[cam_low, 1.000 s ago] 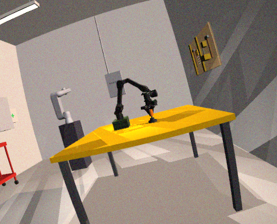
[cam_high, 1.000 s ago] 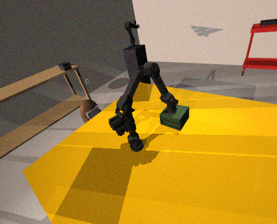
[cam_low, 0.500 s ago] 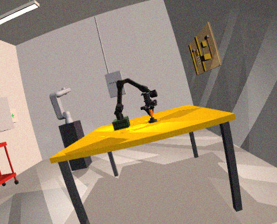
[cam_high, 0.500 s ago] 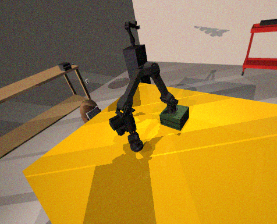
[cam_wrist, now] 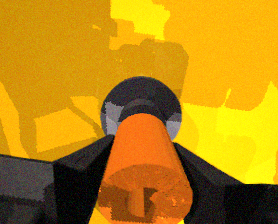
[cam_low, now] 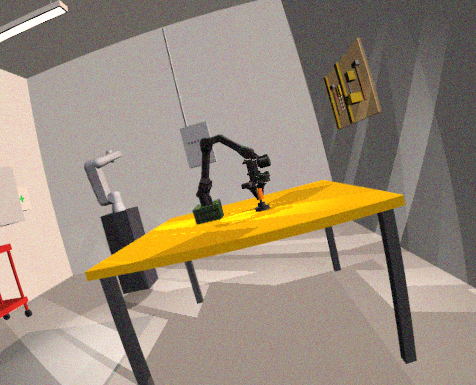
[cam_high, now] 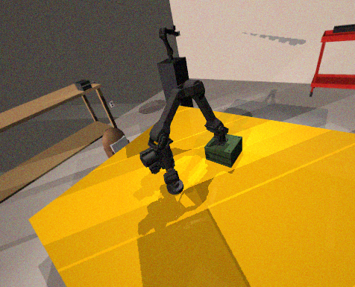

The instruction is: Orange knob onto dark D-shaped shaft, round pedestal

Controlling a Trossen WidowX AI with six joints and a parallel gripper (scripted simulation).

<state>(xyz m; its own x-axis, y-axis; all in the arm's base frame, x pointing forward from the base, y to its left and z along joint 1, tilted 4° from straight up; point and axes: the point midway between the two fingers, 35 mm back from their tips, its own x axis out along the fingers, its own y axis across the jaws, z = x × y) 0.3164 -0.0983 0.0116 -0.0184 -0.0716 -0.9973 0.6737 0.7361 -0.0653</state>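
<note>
My gripper tip is now 20 mm below the orange knob. From my gripper tip the other things lie so: pedestal: 40 mm below.
</note>
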